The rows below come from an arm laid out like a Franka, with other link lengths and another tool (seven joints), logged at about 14 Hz.
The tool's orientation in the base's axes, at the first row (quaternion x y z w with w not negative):
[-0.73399, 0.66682, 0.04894, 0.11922]
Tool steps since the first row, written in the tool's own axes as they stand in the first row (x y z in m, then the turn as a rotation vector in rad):
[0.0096, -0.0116, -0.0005, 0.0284, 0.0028, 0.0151]
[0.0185, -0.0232, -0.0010, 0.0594, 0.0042, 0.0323]
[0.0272, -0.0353, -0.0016, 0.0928, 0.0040, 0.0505]
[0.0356, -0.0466, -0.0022, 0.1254, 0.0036, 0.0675]
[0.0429, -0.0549, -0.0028, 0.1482, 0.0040, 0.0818]
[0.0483, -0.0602, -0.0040, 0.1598, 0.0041, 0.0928]
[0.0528, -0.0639, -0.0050, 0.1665, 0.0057, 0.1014]
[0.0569, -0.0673, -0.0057, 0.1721, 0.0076, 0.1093]
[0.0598, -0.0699, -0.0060, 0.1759, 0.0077, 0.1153]
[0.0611, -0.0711, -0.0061, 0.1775, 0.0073, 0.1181]
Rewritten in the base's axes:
[0.0125, -0.0085, -0.0005, 0.0016, -0.0241, -0.0215]
[0.0249, -0.0162, -0.0008, 0.0049, -0.0500, -0.0454]
[0.0377, -0.0238, -0.0009, 0.0103, -0.0780, -0.0707]
[0.0497, -0.0311, -0.0010, 0.0156, -0.1054, -0.0946]
[0.0587, -0.0376, -0.0012, 0.0189, -0.1240, -0.1137]
[0.0644, -0.0427, -0.0007, 0.0210, -0.1326, -0.1271]
[0.0685, -0.0470, -0.0003, 0.0208, -0.1371, -0.1371]
[0.0722, -0.0509, -0.0002, 0.0202, -0.1408, -0.1462]
[0.0750, -0.0535, -0.0003, 0.0211, -0.1431, -0.1529]
[0.0764, -0.0547, -0.0004, 0.0219, -0.1439, -0.1560]

